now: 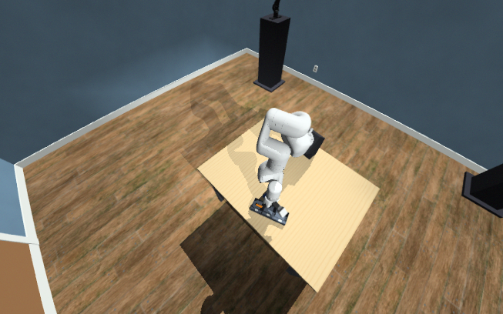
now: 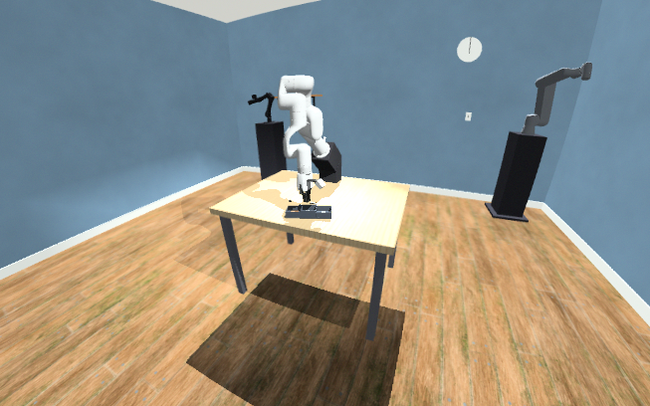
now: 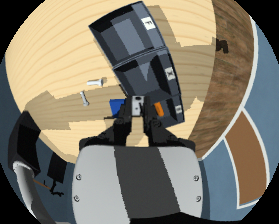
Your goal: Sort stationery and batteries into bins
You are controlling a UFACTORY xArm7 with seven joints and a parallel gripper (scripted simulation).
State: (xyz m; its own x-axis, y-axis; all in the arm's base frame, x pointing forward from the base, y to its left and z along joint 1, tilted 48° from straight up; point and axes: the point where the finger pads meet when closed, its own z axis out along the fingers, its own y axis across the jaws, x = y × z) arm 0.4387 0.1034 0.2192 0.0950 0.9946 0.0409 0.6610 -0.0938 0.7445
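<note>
My hand is 2 cm short of the dark double bin, 2 cm to the right of it and 7 cm above it. The rest, counted from my hand: pencil sharpener (1 cm below); blue block (5 cm behind, 6 cm to the right, 9 cm below); orange battery (4 cm ahead, 6 cm to the right, 8 cm below).
</note>
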